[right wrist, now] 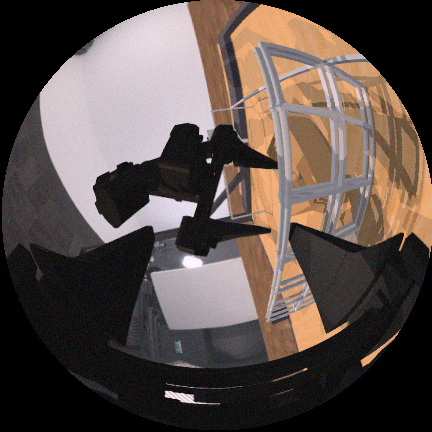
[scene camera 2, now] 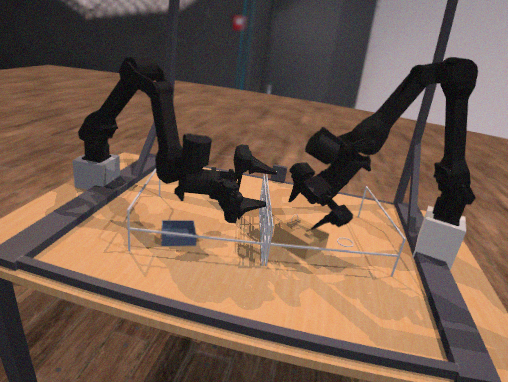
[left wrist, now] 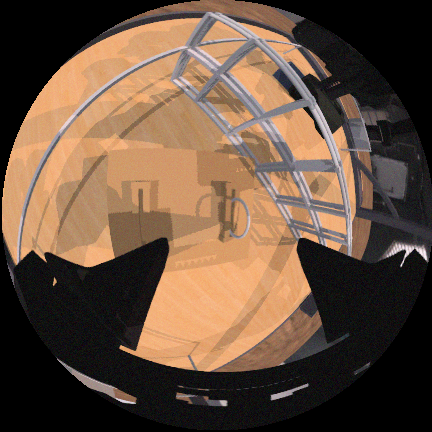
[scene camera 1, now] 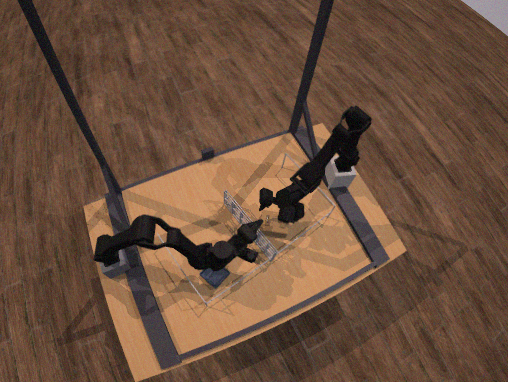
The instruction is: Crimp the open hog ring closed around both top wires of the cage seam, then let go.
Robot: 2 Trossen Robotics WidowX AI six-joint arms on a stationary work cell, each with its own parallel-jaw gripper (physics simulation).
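Note:
The wire cage seam stands upright across the middle of the table, with paired wires along its top. A thin pale ring shows right of the seam in scene camera 2, apart from both grippers; its C-shaped outline shows in the left wrist view. Its height is unclear. My left gripper is open and empty, tilted down on the picture's right side of the seam. My right gripper is open, its fingertips at the seam's top; I cannot tell whether they touch the wires.
A blue tray sits on the table left of the seam. Thin wire rails run out from the seam on both sides at a low height. Dark beams edge the table, and uprights rise behind.

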